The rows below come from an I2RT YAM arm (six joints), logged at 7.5 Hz.
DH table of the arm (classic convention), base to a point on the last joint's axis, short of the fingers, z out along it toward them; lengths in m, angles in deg. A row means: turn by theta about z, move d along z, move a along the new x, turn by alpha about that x. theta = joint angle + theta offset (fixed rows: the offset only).
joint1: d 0.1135, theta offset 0, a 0.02, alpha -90
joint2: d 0, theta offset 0, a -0.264, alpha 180
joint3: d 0, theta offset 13.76, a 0.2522, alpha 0
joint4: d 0, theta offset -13.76, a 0.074, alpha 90
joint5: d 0, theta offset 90, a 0, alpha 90
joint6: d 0.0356, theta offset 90, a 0, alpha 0
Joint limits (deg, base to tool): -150..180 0..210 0..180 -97..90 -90..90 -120..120
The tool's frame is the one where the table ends.
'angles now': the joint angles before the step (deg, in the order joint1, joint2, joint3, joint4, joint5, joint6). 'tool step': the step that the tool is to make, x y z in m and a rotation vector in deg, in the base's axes. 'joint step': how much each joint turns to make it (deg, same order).
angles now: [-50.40, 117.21, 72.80, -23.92, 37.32, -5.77]
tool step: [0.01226, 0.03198, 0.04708, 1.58, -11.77, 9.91]
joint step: [3.58, -10.48, -3.68, 0.74, -11.63, -1.74]
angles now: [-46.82, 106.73, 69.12, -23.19, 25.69, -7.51]
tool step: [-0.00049, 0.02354, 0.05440, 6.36, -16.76, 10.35]
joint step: [0.70, -9.79, 0.09, -3.10, -19.12, 0.79]
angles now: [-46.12, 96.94, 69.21, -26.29, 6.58, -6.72]
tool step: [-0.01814, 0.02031, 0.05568, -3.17, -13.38, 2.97]
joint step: [-0.68, -10.92, -1.69, 2.20, -8.03, 2.27]
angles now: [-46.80, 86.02, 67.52, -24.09, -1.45, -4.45]
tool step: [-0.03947, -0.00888, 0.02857, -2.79, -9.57, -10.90]
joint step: [-6.33, -6.48, -2.01, 4.00, 0.16, 7.17]
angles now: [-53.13, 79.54, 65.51, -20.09, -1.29, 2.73]
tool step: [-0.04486, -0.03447, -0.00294, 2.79, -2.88, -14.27]
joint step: [-10.02, 1.41, 0.78, -0.15, 1.29, 5.63]
